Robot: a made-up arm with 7 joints.
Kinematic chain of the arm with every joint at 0, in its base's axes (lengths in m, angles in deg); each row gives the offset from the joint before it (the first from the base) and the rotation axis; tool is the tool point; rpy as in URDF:
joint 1: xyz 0 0 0.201 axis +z
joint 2: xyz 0 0 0 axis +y
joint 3: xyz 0 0 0.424 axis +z
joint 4: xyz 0.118 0 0 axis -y
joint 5: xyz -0.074 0 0.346 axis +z
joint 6: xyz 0 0 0 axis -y
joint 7: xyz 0.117 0 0 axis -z
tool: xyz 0 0 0 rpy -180 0 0
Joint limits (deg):
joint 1: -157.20..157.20
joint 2: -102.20..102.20
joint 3: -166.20..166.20
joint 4: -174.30..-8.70
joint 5: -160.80..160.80
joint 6: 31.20..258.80
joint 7: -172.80..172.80
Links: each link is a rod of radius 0.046 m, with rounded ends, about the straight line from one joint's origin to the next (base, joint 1, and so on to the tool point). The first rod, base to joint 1, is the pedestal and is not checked.
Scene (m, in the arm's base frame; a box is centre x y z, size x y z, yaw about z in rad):
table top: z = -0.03
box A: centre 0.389 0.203 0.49 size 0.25 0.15 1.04 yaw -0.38
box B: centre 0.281 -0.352 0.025 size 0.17 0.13 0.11 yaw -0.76
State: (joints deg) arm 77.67 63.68 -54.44 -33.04 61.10 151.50 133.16
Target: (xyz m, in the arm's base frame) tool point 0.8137 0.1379 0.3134
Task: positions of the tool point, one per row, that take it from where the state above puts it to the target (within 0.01 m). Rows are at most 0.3 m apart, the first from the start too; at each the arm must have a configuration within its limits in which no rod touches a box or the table.
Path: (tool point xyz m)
1: 0.2918 0.6250 0.7404
2: 0.1896 0.4808 0.9181
3: 0.1183 0.2915 1.0336
4: 0.0911 0.0863 1.0857
5: 0.1119 -0.1071 1.0818
6: 0.3133 -0.2444 1.0090
7: 0.5282 -0.2787 0.8703
8: 0.7068 -0.2078 0.6900
9: 0.8089 -0.0555 0.4958
10: 0.8137 0.1379 0.3134

